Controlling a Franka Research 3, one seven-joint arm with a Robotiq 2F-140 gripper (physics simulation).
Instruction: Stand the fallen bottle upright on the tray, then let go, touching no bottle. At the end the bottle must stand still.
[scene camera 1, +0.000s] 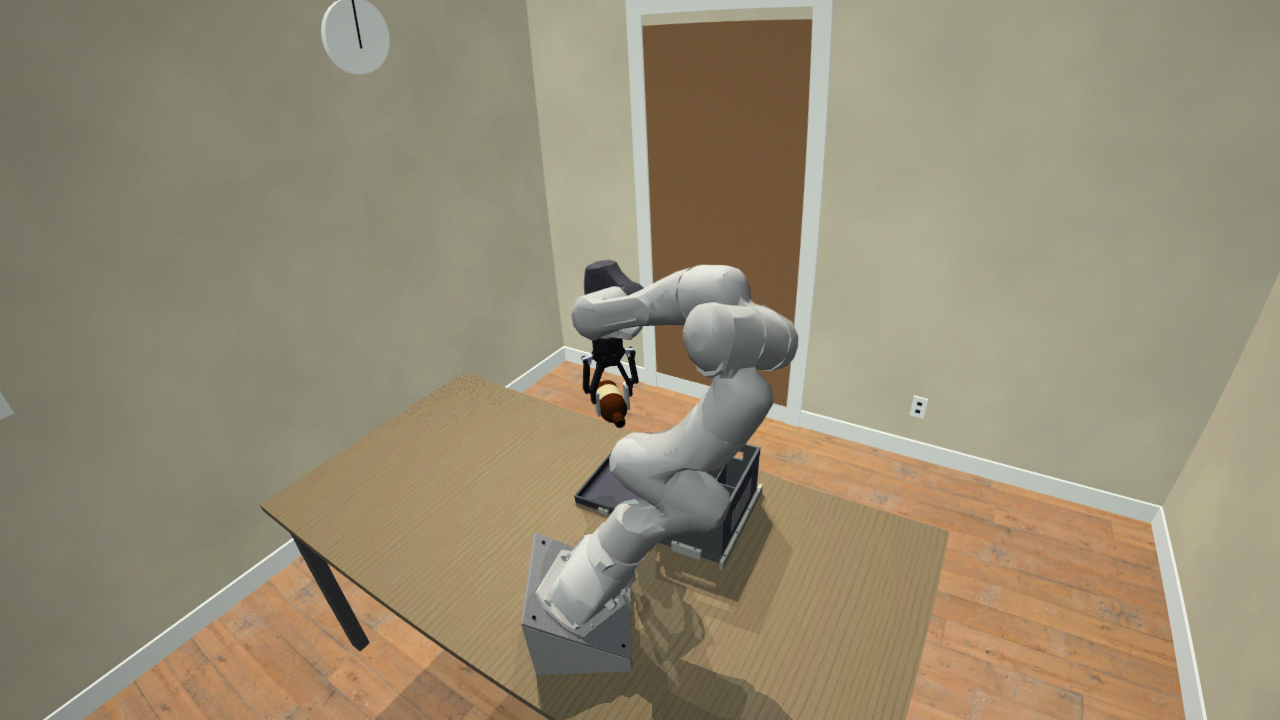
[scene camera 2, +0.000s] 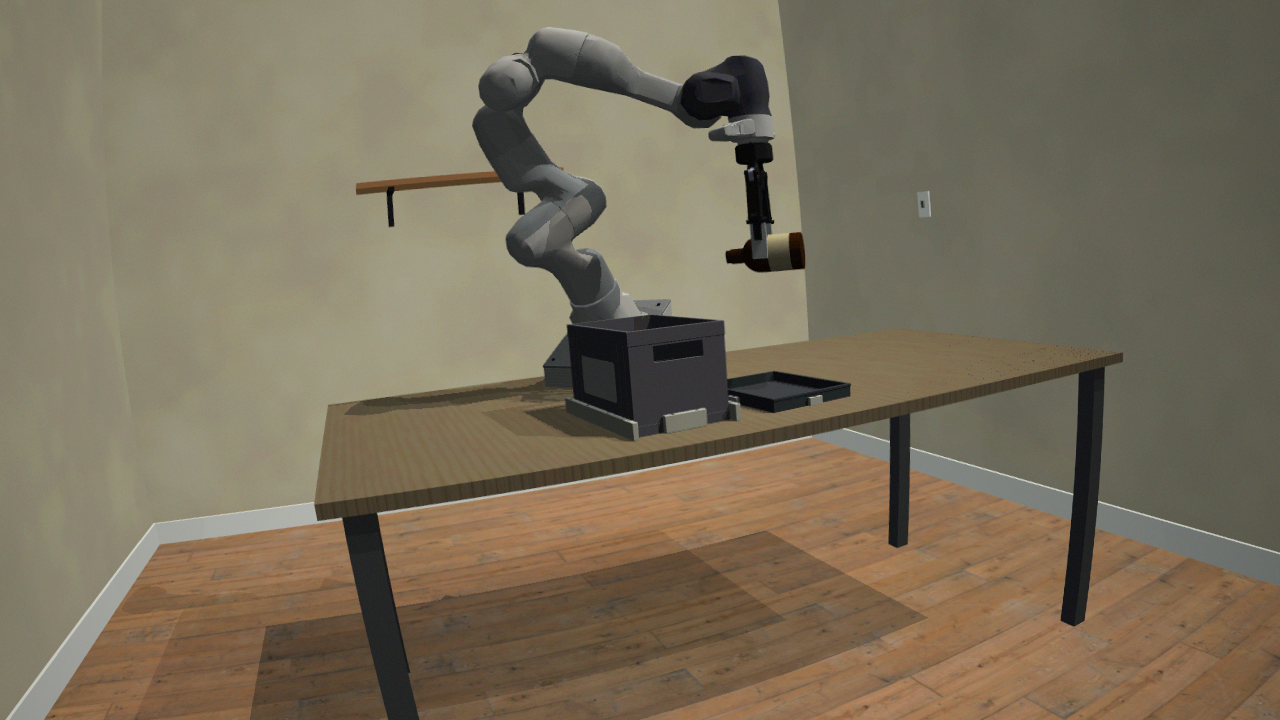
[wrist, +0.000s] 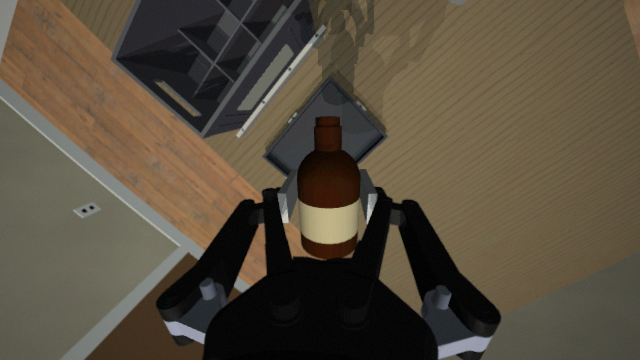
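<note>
A brown bottle (scene camera 1: 612, 402) (scene camera 2: 785, 251) (wrist: 328, 222) with a cream label hangs in the air, lying nearly level. In the scene camera 2 view its neck points left, towards the crate side. My gripper (scene camera 1: 612, 400) (scene camera 2: 759, 250) (wrist: 328, 180) points down and is shut on the bottle, one pad on each side of its body. The dark square tray (scene camera 1: 590, 504) (scene camera 2: 787, 404) (wrist: 357, 107) lies on the table, well below the bottle. In the wrist view the bottle's neck overlaps the tray, and in the scene camera 1 view the arm hides part of the tray.
A dark open crate (scene camera 2: 680, 383) (wrist: 227, 112) with inner dividers stands on the table (scene camera 1: 429, 465) (scene camera 2: 966, 367) (wrist: 500, 125) beside the tray. Light low brackets hold its foot. Small light clips sit at the tray's edges. A wall shelf (scene camera 2: 427, 182) is behind the arm.
</note>
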